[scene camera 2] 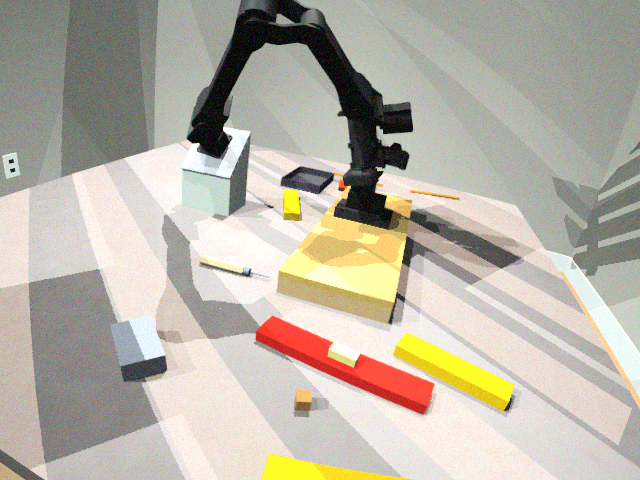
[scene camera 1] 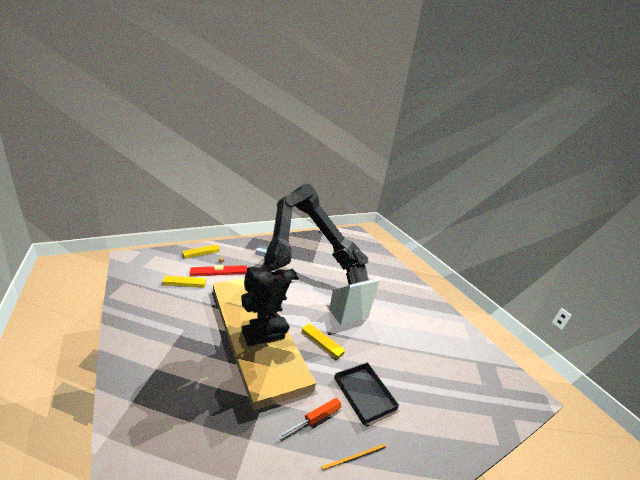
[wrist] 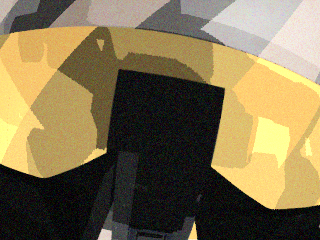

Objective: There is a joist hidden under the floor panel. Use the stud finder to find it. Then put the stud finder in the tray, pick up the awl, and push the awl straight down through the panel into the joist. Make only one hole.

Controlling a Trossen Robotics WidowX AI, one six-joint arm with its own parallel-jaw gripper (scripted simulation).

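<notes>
Scene camera 1 shows my gripper (scene camera 1: 260, 329) and a black tray (scene camera 1: 366, 393). Visible from scene camera 2: the gripper (scene camera 2: 369, 208), a stud finder (scene camera 2: 351, 208), a red level (scene camera 2: 346, 364), a grey-blue block (scene camera 2: 140, 353), a yellow block (scene camera 2: 487, 387) and the tray (scene camera 2: 306, 179). The wrist view has the gripper (wrist: 160, 158) and the stud finder (wrist: 166, 129); the red level is out of frame in the wrist view, and the grey-blue block is out of frame in the wrist view as well.
</notes>
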